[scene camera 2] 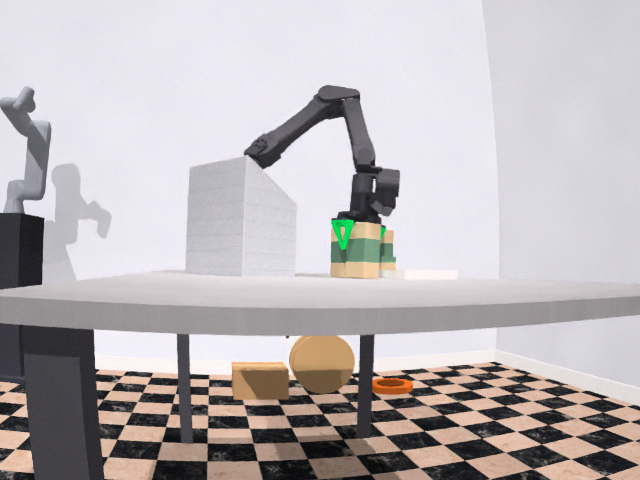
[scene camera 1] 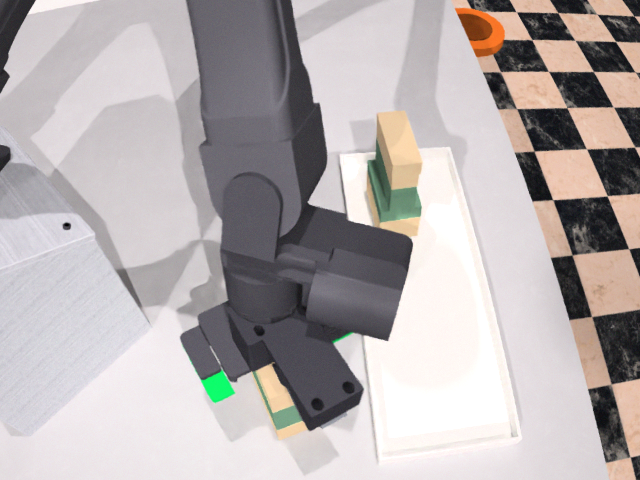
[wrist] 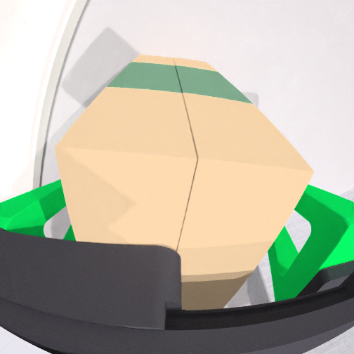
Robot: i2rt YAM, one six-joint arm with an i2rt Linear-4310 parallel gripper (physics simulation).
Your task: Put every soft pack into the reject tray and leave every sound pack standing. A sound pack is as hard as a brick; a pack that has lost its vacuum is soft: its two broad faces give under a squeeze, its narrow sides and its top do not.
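Seen in the pictures: gripper, fingertip midpoint: [scene camera 2: 356,252]; arm's base at its link origin: [scene camera 2: 242,185].
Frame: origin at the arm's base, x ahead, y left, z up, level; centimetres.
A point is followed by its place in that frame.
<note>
A tan pack with a green band [scene camera 1: 279,400] {z -11.9, x 32.8, y -11.5 cm} [scene camera 2: 364,251] {z -17.8, x 31.9, y -11.8 cm} [wrist: 150,195] stands upright on the table. My gripper [scene camera 1: 279,361] {z -17.9, x 30.8, y -6.2 cm} [scene camera 2: 362,233] [wrist: 176,174] is open around its upper part, one green finger beside each broad face. Whether they touch is hard to tell. A second pack [scene camera 2: 335,253] {z -18.0, x 26.4, y 4.7 cm} shows partly behind it in scene camera 2; the arm hides it in scene camera 1. Another tan and green pack [scene camera 1: 400,155] {z -10.4, x 43.0, y 14.8 cm} [scene camera 2: 388,251] {z -16.9, x 43.6, y 13.7 cm}, stepped in outline, stands upright at the back end of the white reject tray [scene camera 1: 447,450] {z -22.5, x 48.9, y -13.0 cm} [scene camera 2: 434,274] {z -23.4, x 50.1, y -12.9 cm} [wrist: 47,120].
A large grey metal block [scene camera 1: 72,330] {z -14.3, x 10.5, y -5.6 cm} [scene camera 2: 242,222] {z -11.6, x 1.8, y -15.2 cm} stands left of the gripper. The tray lies to its right, near the table's right edge. The arm's wrist housing [scene camera 1: 356,294] {z 2.2, x 39.0, y -8.4 cm} hangs over the tray's left rim. An orange ring [scene camera 1: 497,37] [scene camera 2: 392,390] lies on the floor.
</note>
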